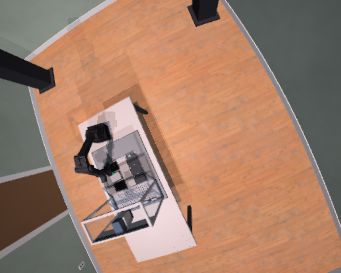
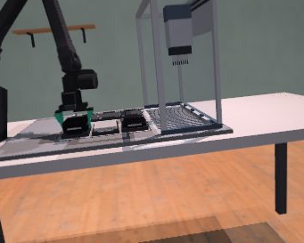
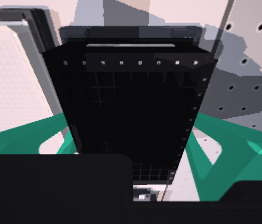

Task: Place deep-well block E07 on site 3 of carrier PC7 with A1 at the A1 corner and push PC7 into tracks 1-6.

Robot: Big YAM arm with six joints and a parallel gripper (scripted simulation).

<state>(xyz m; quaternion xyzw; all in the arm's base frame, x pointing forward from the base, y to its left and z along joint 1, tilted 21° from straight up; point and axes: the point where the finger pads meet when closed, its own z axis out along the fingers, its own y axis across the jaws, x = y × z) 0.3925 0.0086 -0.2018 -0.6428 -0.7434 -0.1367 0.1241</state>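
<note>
The dark carrier PC7 lies 80 mm ahead of my hand, 270 mm to the left of it and 10 mm below it. Round my hand: black deep-well block E07: 10 mm above.
</note>
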